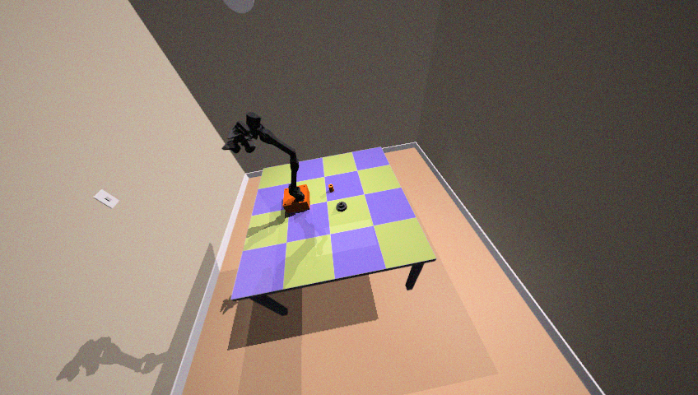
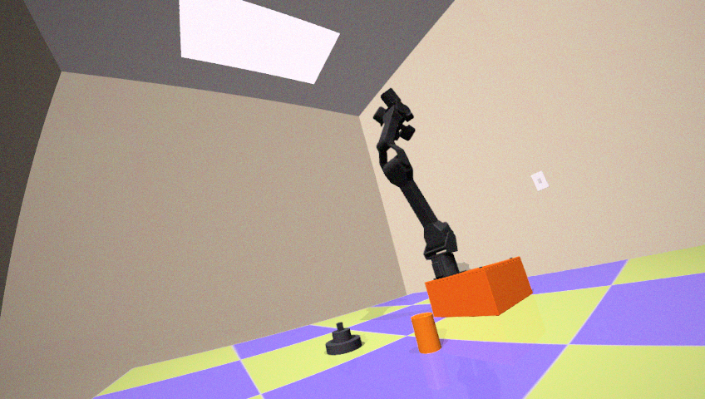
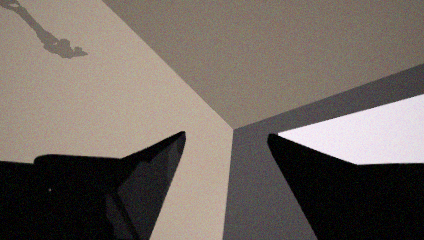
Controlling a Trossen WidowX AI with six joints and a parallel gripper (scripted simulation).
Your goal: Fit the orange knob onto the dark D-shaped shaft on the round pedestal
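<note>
My gripper tip is now 730 mm above the orange knob, 370 mm to the right of it and 370 mm short of it. The rest, counted from my gripper tip: pedestal 730 mm below, 460 mm ahead, 170 mm to the left.
</note>
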